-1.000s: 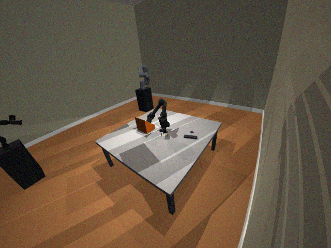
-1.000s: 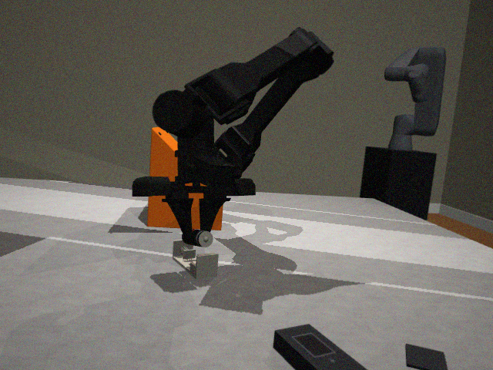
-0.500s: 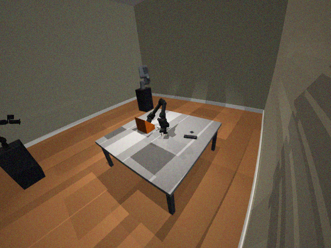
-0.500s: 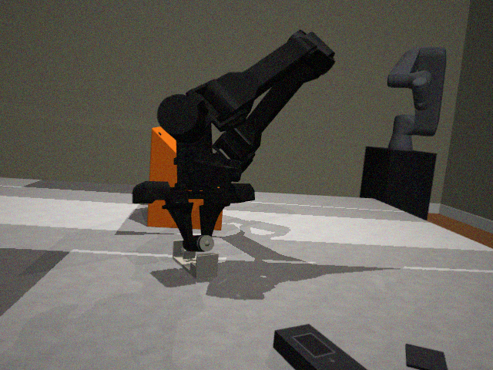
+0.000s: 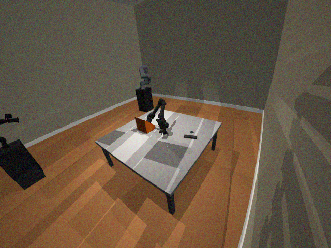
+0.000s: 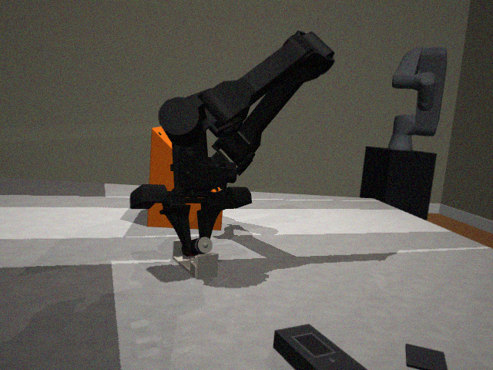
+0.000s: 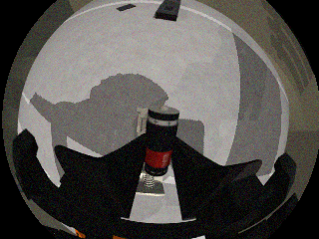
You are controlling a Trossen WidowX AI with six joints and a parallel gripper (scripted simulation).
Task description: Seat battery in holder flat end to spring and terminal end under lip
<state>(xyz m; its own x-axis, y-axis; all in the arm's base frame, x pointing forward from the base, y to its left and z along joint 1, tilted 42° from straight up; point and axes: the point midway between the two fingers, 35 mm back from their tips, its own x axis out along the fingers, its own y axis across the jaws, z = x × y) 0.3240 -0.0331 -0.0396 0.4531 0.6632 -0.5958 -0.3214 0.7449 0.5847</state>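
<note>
Now: the battery 1 cm above my gripper tip. The rest, counted from my gripper tip: flat black device 29 cm ahead, 11 cm to the left, 2 cm below; then black square 26 cm ahead, 22 cm to the left, 3 cm below.
</note>
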